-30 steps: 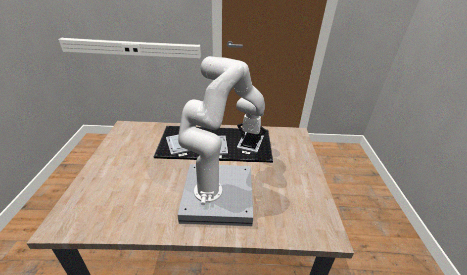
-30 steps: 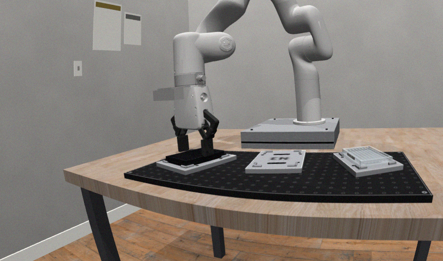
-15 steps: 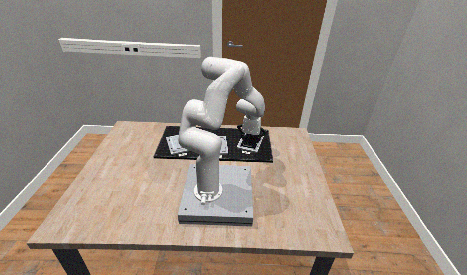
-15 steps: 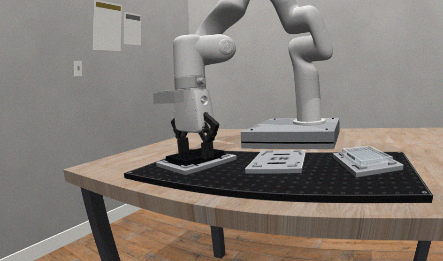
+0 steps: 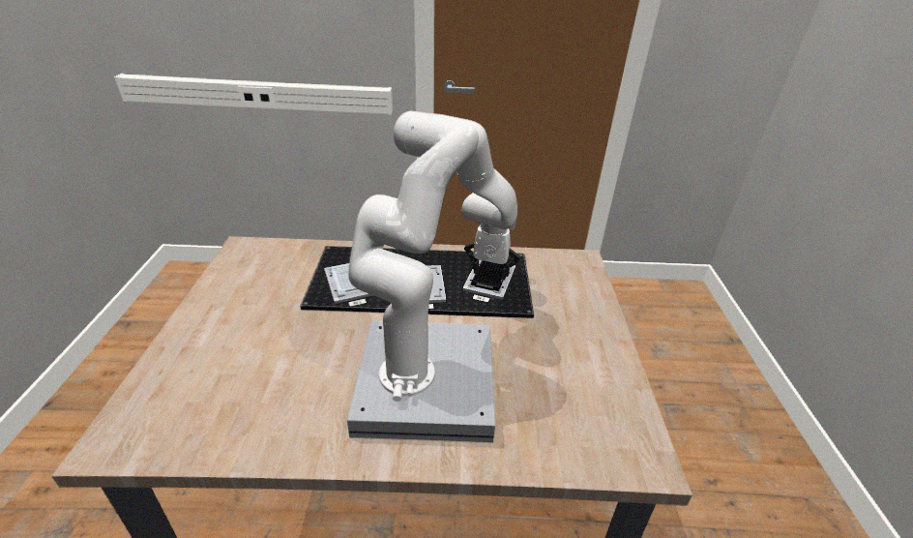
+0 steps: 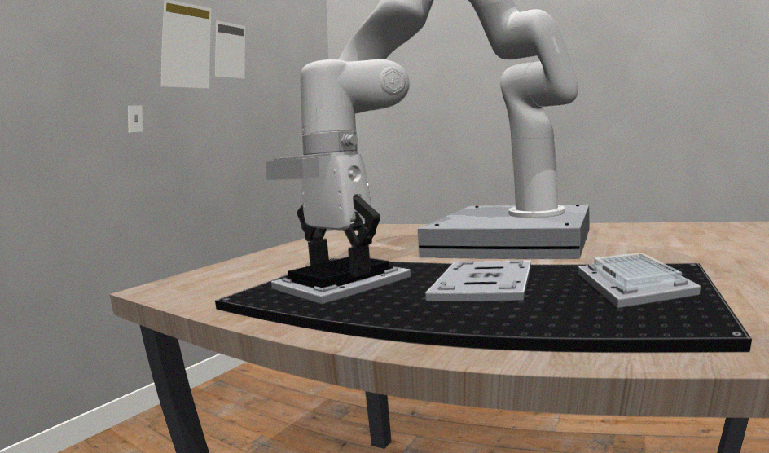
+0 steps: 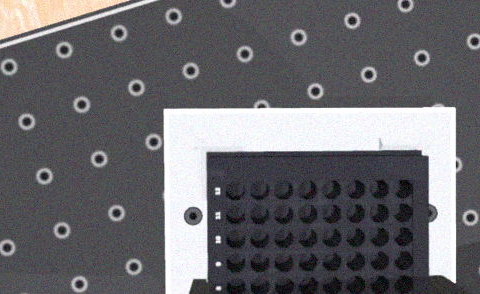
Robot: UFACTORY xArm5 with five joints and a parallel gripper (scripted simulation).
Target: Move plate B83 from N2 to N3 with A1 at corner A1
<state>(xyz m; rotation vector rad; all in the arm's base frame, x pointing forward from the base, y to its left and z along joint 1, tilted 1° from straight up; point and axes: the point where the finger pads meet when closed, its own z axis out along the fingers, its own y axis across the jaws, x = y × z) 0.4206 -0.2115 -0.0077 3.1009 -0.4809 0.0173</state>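
The black well plate is 1 cm below my hand. Round my hand: nest N2 (2 cm below); then clear well plate (42 cm to the left, 4 cm behind, 1 cm below); then nest N3 (20 cm to the left, 4 cm behind, 2 cm below).
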